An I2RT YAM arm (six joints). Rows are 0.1 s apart.
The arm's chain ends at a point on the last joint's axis. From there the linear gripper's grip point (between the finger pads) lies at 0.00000 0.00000 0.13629 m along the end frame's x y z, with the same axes.
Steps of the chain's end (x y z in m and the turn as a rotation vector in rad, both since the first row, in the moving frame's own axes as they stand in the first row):
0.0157 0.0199 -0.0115 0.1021 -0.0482 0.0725
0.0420 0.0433 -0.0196 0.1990 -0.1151 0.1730
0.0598 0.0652 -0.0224 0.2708 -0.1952 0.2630
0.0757 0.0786 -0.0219 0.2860 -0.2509 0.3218
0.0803 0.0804 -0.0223 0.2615 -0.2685 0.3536
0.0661 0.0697 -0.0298 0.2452 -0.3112 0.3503
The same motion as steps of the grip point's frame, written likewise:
0.0097 0.0058 -0.0124 0.1021 -0.0482 0.0725
0.0289 0.0152 -0.0232 0.1990 -0.1151 0.1730
0.0388 0.0259 -0.0299 0.2708 -0.1952 0.2630
0.0490 0.0358 -0.0316 0.2860 -0.2509 0.3218
0.0515 0.0400 -0.0317 0.2615 -0.2685 0.3536
0.0314 0.0306 -0.0402 0.2452 -0.3112 0.3503

